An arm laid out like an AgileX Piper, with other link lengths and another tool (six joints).
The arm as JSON. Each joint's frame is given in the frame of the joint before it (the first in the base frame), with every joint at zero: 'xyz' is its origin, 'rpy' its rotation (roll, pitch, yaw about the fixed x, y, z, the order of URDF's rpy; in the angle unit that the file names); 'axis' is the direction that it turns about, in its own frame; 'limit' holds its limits. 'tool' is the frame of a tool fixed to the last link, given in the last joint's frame.
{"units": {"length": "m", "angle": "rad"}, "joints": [
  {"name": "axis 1", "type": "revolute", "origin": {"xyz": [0.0, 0.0, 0.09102], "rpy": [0.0, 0.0, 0.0]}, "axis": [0.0, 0.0, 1.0], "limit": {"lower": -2.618, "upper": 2.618}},
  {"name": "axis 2", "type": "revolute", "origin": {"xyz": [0.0, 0.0, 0.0], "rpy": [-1.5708, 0.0, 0.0]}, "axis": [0.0, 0.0, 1.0], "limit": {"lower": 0.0, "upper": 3.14}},
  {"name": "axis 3", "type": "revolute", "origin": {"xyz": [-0.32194, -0.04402, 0.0], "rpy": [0.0, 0.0, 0.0]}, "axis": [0.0, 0.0, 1.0], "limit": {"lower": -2.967, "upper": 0.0}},
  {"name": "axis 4", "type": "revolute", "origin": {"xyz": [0.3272, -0.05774, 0.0], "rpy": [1.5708, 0.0, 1.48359]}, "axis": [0.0, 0.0, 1.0], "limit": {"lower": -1.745, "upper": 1.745}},
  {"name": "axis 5", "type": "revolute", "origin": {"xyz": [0.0, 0.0, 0.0], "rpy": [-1.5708, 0.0, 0.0]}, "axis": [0.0, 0.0, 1.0], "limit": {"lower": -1.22, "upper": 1.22}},
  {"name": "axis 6", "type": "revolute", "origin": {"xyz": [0.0, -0.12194, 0.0], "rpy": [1.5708, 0.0, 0.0]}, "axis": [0.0, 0.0, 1.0], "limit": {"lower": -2.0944, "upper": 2.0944}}
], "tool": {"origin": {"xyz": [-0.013, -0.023, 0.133], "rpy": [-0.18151, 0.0, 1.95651]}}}
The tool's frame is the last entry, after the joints.
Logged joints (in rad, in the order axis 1, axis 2, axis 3, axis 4, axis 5, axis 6), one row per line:
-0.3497, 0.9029, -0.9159, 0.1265, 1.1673, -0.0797
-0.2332, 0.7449, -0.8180, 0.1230, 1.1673, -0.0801
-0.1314, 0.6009, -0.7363, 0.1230, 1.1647, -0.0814
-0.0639, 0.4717, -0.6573, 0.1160, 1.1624, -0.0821
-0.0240, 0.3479, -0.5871, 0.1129, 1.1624, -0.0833
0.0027, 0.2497, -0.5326, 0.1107, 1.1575, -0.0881
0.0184, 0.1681, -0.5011, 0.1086, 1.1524, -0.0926
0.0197, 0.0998, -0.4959, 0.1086, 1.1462, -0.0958
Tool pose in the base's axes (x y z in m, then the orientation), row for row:
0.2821, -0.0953, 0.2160, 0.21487, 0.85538, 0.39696, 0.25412
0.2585, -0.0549, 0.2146, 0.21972, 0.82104, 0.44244, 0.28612
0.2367, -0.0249, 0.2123, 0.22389, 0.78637, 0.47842, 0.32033
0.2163, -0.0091, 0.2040, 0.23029, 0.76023, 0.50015, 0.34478
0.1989, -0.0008, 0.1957, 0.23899, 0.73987, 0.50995, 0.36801
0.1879, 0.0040, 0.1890, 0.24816, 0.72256, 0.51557, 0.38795
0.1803, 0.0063, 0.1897, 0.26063, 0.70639, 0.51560, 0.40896
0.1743, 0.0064, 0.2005, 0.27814, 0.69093, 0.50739, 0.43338
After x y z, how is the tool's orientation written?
As a quaternion, w x y z.
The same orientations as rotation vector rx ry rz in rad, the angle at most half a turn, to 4 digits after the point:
2.3722, 1.1009, 0.7047
2.2711, 1.2238, 0.7914
2.1704, 1.3205, 0.8841
2.0912, 1.3758, 0.9484
2.0260, 1.3964, 1.0077
1.9692, 1.4051, 1.0573
1.9128, 1.3962, 1.1074
1.8543, 1.3617, 1.1631

